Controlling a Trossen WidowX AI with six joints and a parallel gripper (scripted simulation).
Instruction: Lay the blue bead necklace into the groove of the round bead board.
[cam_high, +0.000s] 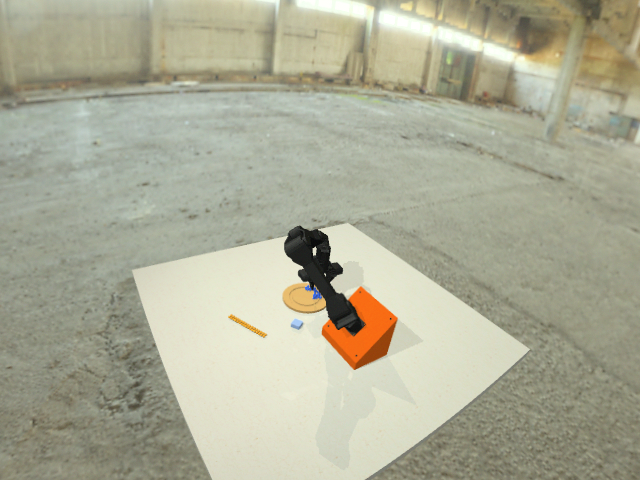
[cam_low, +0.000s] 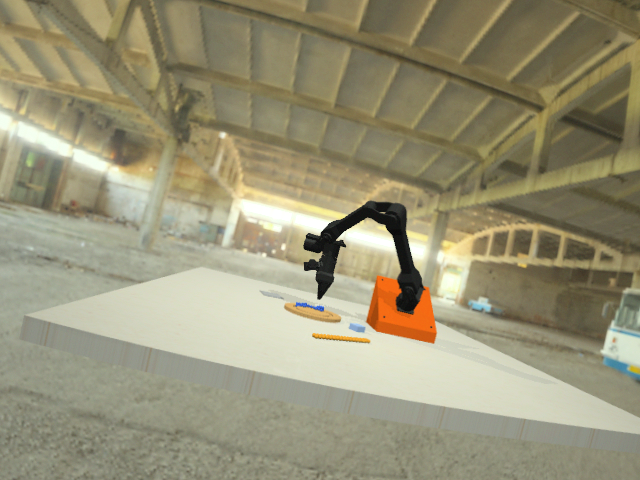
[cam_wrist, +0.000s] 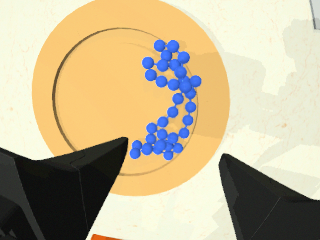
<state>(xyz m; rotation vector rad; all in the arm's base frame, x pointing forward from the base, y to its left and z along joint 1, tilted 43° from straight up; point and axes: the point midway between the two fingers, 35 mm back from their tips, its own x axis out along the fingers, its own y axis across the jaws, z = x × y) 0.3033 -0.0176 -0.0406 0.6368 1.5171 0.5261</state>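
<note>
The round tan bead board lies 50 mm to the left of my gripper tip, 40 mm below it and 10 mm ahead of it. Also, from my gripper tip: flat grey tile 180 mm to the right, 170 mm ahead, 50 mm below; then small light-blue block 170 mm to the left, 120 mm behind, 40 mm below.
</note>
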